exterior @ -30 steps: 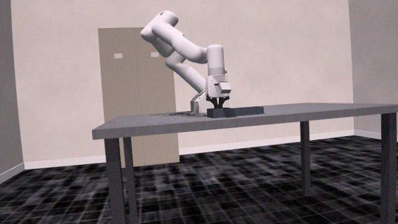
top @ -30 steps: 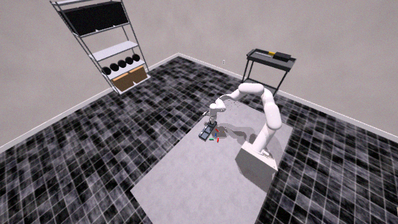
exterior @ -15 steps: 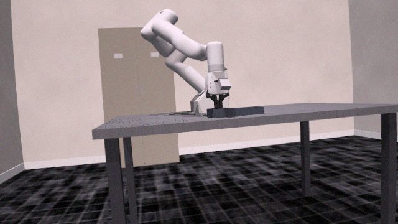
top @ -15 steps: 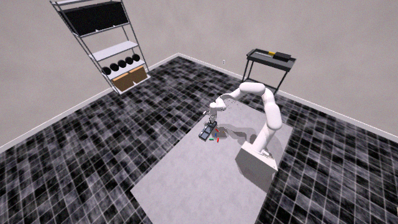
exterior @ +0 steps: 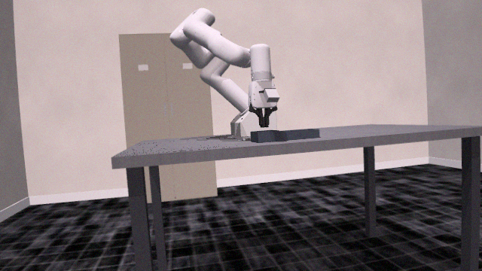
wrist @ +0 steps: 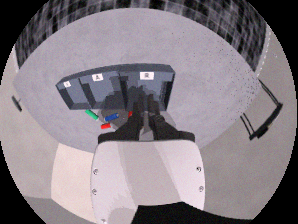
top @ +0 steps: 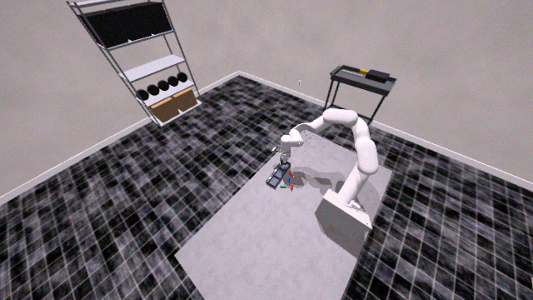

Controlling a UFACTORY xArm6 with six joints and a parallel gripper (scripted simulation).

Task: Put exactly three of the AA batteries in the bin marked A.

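Now: hand 8 cm to the right of the dark two-compartment bin, 5 cm above it and 2 cm past it. Also, from my hand: red battery 9 cm behind, 7 cm below, 2 cm to the left; yellow-tipped thing 15 cm behind, 7 cm below, 2 cm to the right; blue AA battery 12 cm behind, 8 cm to the left, 7 cm below.
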